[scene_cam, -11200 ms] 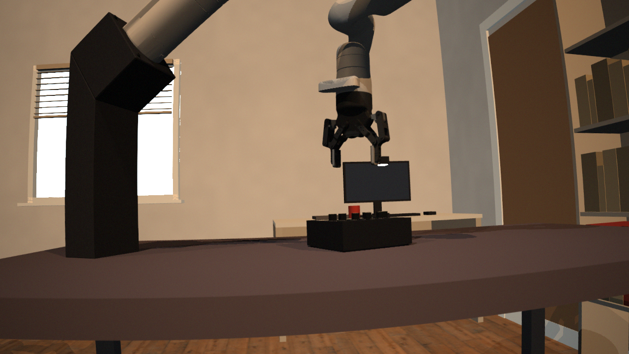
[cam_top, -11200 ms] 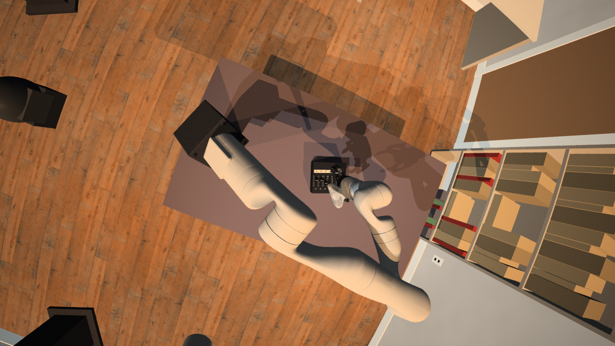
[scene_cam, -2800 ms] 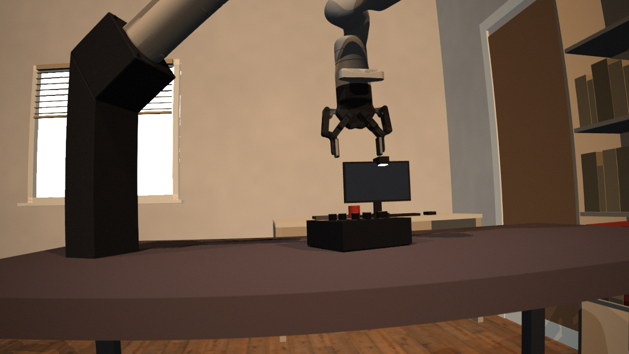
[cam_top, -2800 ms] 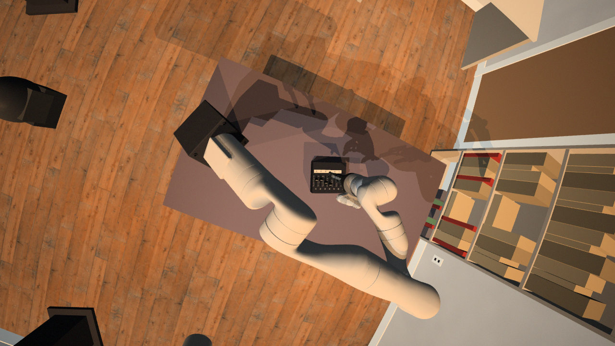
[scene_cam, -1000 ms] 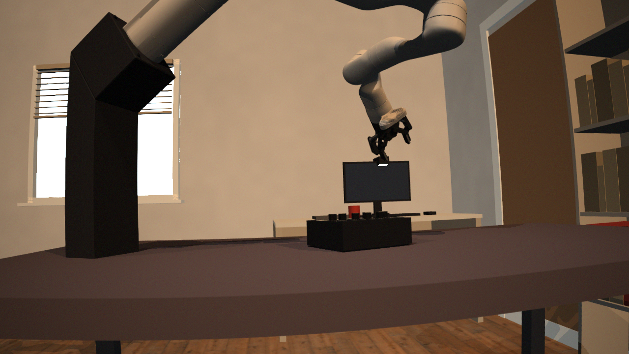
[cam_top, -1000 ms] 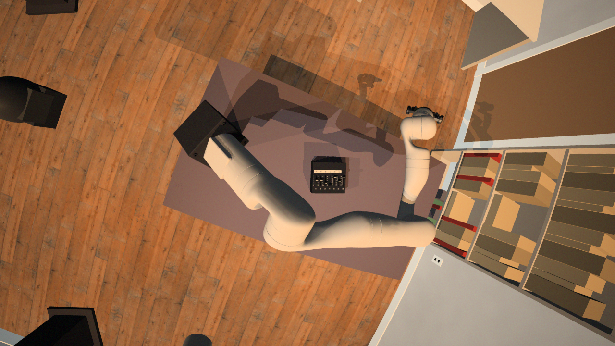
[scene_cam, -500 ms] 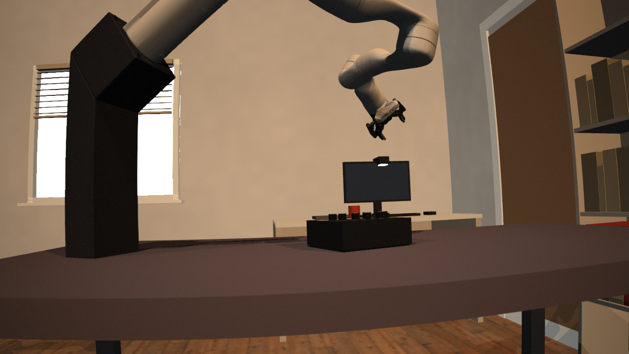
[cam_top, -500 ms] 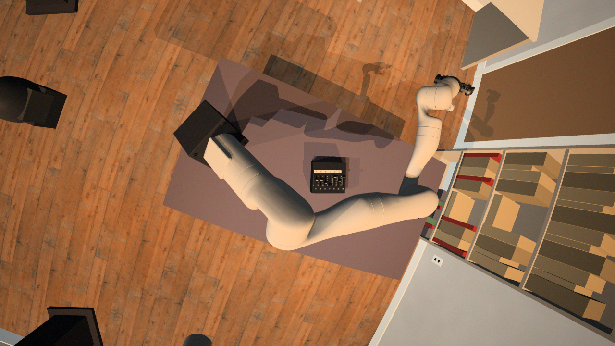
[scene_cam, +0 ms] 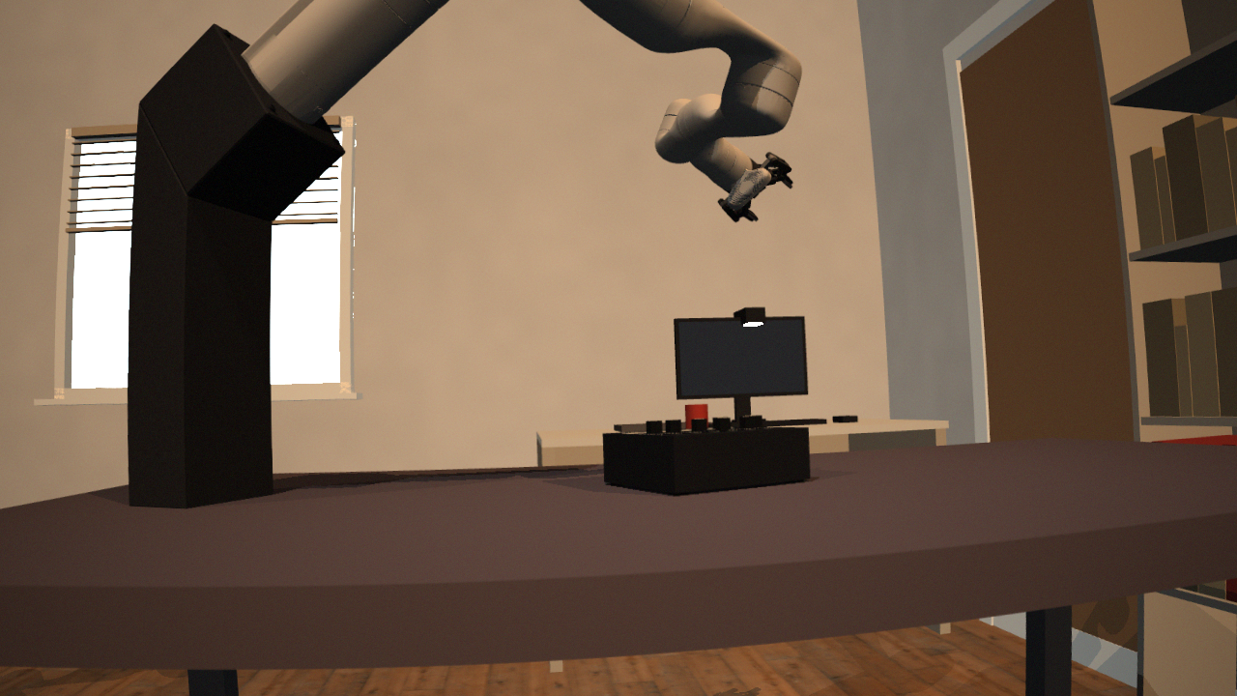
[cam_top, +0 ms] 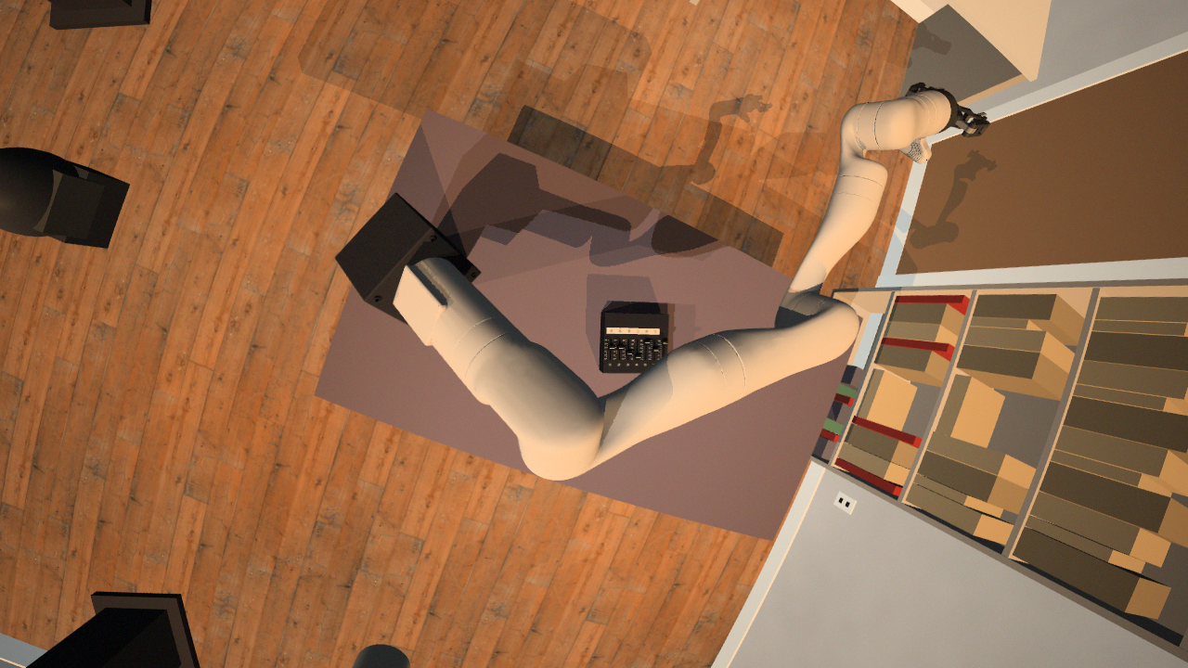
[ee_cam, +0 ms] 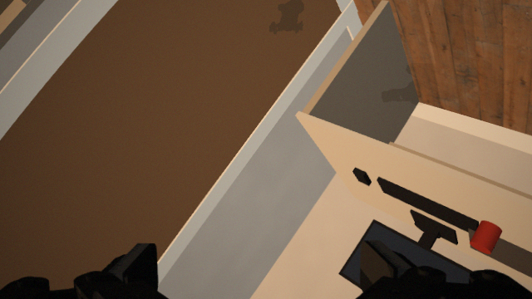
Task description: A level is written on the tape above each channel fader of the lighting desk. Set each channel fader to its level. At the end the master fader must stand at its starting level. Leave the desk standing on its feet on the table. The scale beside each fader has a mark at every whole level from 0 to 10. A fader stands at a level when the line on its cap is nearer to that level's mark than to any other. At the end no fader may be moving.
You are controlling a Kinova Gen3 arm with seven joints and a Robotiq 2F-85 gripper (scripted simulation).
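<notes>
Now: hand 50 cm past the channel 5 cap, 48 cm to the left of it and 40 cm above it. Round my hand: channel 6 cap 50 cm to the right, 48 cm behind, 40 cm below; then channel 4 cap 52 cm behind, 51 cm to the right, 40 cm below; then master cap 48 cm to the right, 46 cm behind, 40 cm below.
</notes>
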